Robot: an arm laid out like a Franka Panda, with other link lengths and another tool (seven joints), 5 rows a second.
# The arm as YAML. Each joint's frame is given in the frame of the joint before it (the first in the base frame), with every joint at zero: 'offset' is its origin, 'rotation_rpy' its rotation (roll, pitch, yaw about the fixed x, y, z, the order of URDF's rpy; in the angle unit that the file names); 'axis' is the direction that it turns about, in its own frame. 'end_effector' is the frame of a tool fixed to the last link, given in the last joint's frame.
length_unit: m
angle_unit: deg
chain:
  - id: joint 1
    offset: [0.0, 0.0, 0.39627]
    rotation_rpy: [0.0, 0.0, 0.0]
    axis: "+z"
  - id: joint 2
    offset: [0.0, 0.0, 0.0]
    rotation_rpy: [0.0, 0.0, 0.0]
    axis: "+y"
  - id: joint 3
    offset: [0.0, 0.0, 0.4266]
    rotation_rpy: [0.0, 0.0, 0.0]
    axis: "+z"
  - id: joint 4
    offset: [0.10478, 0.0, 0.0]
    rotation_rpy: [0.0, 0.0, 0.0]
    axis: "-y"
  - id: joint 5
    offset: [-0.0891, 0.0, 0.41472]
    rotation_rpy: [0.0, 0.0, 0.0]
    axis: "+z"
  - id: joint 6
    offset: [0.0, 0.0, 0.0]
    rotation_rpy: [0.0, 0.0, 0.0]
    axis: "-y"
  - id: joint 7
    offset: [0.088, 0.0, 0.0]
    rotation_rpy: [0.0, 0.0, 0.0]
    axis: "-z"
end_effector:
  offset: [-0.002, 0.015, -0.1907]
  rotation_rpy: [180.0, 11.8, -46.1]
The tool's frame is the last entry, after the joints.
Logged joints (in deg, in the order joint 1, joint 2, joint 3, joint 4, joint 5, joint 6, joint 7), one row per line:
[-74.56 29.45 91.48 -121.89 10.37 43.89 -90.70]
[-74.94 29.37 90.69 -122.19 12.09 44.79 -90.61]
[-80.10 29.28 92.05 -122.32 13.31 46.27 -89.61]
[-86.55 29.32 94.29 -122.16 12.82 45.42 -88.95]
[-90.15 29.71 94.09 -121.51 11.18 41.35 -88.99]
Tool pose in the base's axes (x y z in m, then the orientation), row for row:
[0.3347 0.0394 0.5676 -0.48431 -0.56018 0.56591 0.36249]
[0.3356 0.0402 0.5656 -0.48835 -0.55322 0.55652 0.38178]
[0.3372 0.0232 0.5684 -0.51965 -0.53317 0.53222 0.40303]
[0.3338 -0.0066 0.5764 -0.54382 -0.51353 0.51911 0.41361]
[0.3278 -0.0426 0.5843 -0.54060 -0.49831 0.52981 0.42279]
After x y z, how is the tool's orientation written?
As a quaternion, x y z w.
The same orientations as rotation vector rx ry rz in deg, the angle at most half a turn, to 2 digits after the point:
[-71.45 -82.64 83.49]
[-71.39 -80.87 81.35]
[-75.21 -77.17 77.03]
[-78.33 -73.97 74.77]
[-77.54 -71.47 75.99]

